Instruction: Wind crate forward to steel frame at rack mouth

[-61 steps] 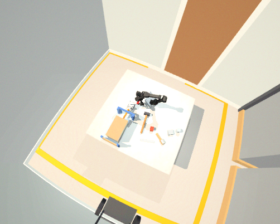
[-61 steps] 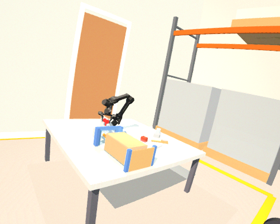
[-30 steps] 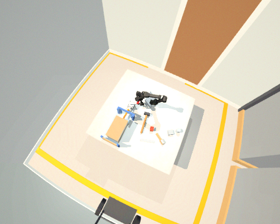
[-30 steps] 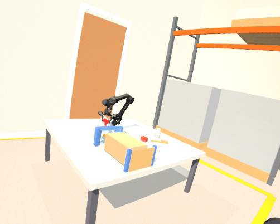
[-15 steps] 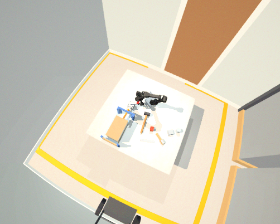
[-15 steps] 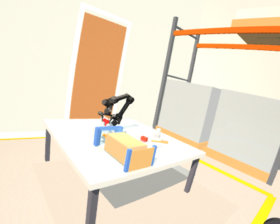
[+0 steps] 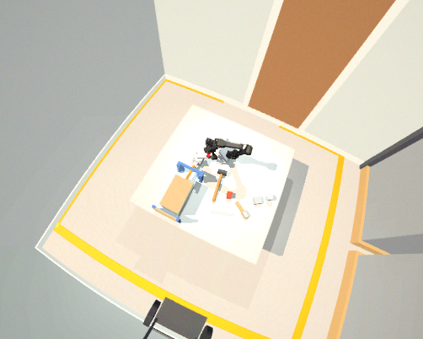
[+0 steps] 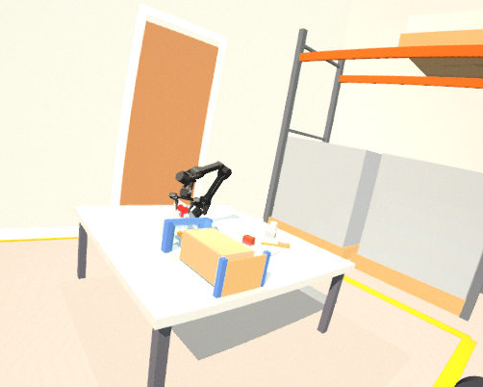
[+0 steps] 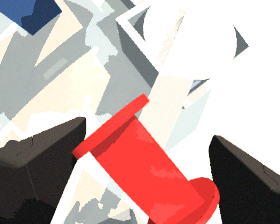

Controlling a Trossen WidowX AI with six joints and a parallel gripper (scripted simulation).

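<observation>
The red grip lies 1 cm behind my gripper tip and 1 cm to the left of it. Also, from my gripper tip: winch 2 cm ahead, 9 cm to the right, 10 cm below; then winch handle 1 cm ahead, 2 cm to the right, 3 cm below; then cubby 43 cm ahead, 11 cm to the right, 5 cm below.
</observation>
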